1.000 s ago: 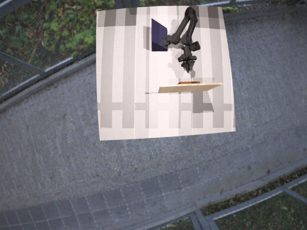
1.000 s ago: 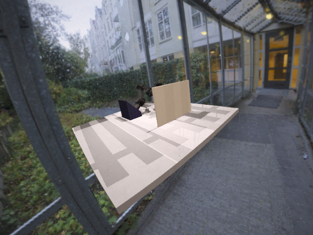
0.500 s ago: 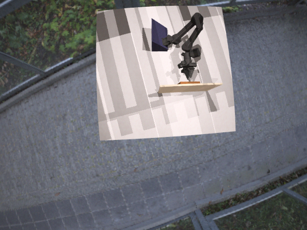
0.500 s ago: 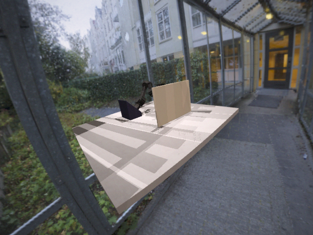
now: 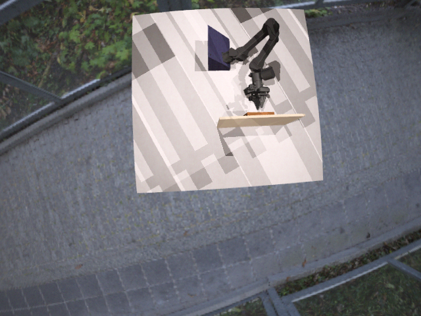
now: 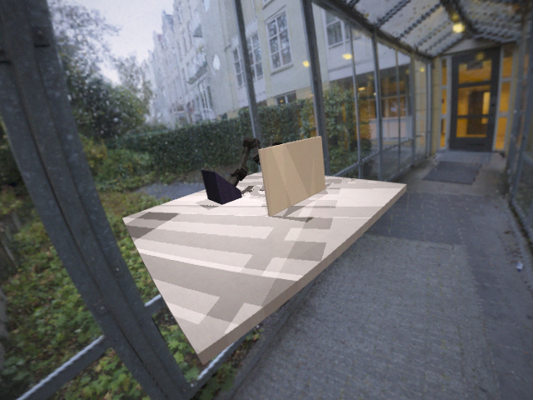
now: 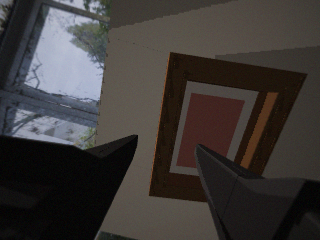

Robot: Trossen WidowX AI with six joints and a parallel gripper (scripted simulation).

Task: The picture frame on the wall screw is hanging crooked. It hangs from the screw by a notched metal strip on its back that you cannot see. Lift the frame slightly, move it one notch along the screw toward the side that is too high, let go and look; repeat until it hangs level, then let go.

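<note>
My gripper tip is 5 cm above the picture frame, 4 cm short of it and 1 cm to the left of it. Also, from my gripper tip: beige wall panel 7 cm below, 5 cm ahead, 1 cm to the right.
</note>
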